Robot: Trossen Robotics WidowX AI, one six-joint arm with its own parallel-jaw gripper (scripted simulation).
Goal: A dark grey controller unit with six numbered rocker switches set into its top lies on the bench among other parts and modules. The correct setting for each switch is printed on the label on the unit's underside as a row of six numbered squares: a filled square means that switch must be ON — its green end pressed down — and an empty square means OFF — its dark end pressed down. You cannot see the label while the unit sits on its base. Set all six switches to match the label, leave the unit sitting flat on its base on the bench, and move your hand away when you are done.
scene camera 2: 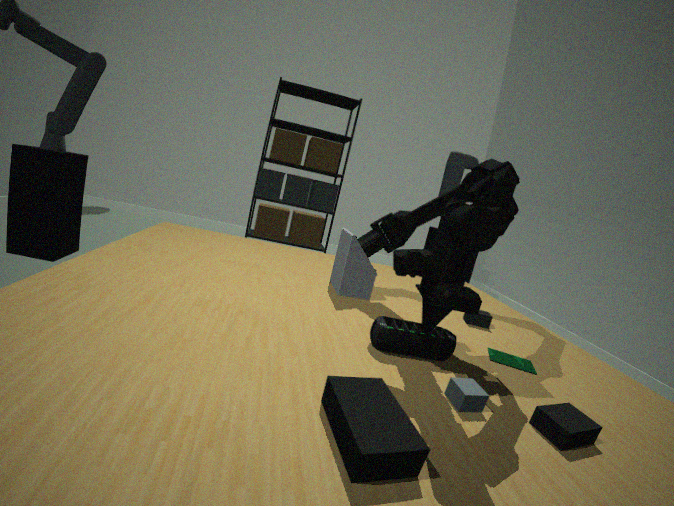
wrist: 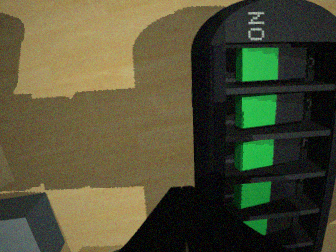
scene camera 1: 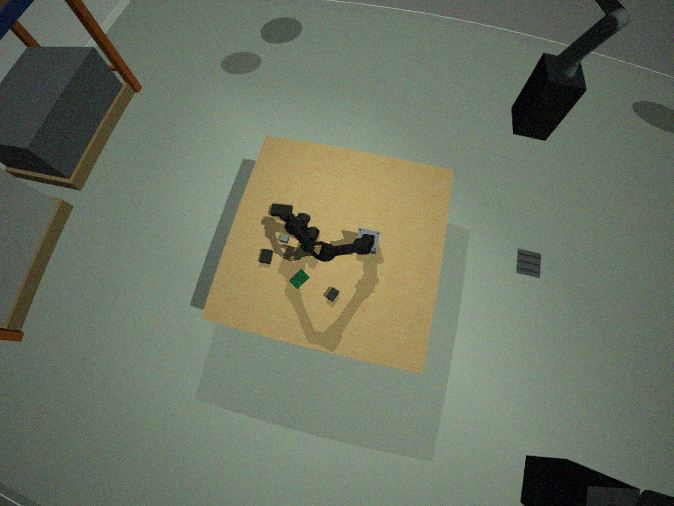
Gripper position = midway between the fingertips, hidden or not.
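Note:
The gripper [scene camera 2: 424,332] is shut and holds nothing, and the wrist view shows the gripper [wrist: 181,197] too. There's also a large dark box [scene camera 2: 377,441]; in the wrist view the large dark box is out of frame.

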